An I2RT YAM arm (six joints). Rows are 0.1 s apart.
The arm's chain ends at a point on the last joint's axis. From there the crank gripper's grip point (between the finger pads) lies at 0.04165 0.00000 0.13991 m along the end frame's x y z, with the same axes.
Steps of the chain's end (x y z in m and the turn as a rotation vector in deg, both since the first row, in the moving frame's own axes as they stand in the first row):
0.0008, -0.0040, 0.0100, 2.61, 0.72, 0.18
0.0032, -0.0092, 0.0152, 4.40, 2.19, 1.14
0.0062, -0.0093, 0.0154, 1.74, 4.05, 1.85
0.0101, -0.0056, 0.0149, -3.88, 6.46, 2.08
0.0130, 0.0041, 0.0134, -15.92, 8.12, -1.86
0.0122, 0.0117, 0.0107, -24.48, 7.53, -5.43
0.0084, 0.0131, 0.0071, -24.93, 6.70, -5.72
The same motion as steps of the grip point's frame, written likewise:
0.0026, -0.0102, 0.0093, 2.61, 0.72, 0.18
0.0086, -0.0190, 0.0131, 4.40, 2.19, 1.14
0.0160, -0.0120, 0.0121, 1.74, 4.05, 1.85
0.0254, 0.0055, 0.0090, -3.88, 6.46, 2.08
0.0327, 0.0399, 0.0010, -15.92, 8.12, -1.86
0.0322, 0.0636, -0.0075, -24.48, 7.53, -5.43
0.0267, 0.0660, -0.0107, -24.93, 6.70, -5.72

